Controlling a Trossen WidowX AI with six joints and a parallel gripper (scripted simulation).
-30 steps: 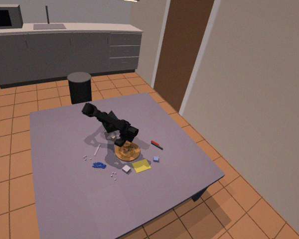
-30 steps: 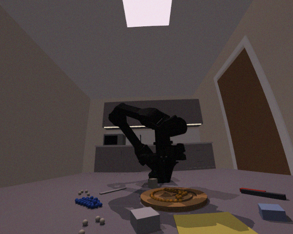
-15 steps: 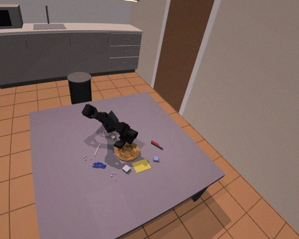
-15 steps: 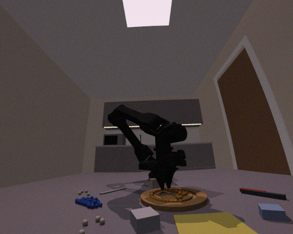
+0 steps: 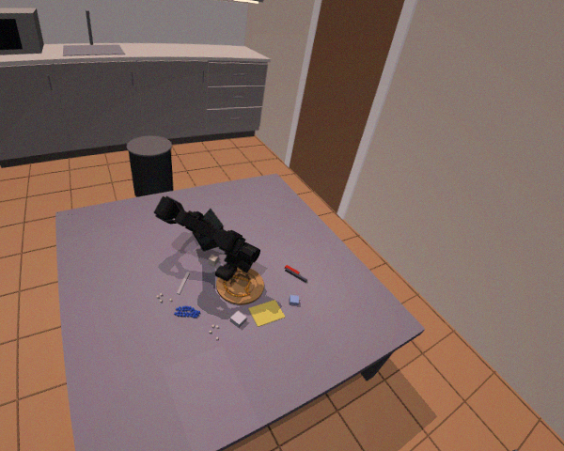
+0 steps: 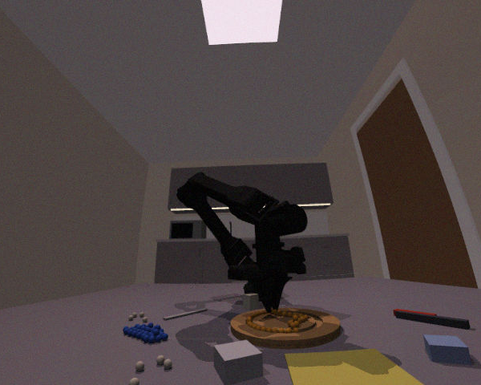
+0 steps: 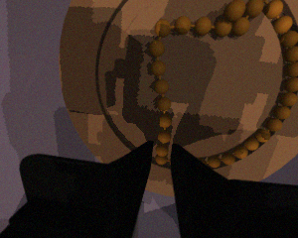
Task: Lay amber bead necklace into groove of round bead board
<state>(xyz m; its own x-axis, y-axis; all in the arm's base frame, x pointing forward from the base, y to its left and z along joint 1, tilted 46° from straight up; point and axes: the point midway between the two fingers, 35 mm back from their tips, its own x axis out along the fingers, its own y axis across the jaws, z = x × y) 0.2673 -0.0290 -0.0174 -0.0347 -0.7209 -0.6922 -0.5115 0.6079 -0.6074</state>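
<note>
Right now my gripper tip is 50 mm short of the round wooden bead board, 10 mm to the right of it and 10 mm above it. From my gripper tip the other things lie so: grey block (200 mm ahead, 80 mm to the right); yellow pad (220 mm ahead, 30 mm to the left, 10 mm below); thin rod (70 mm behind, 190 mm to the right, 10 mm below).
</note>
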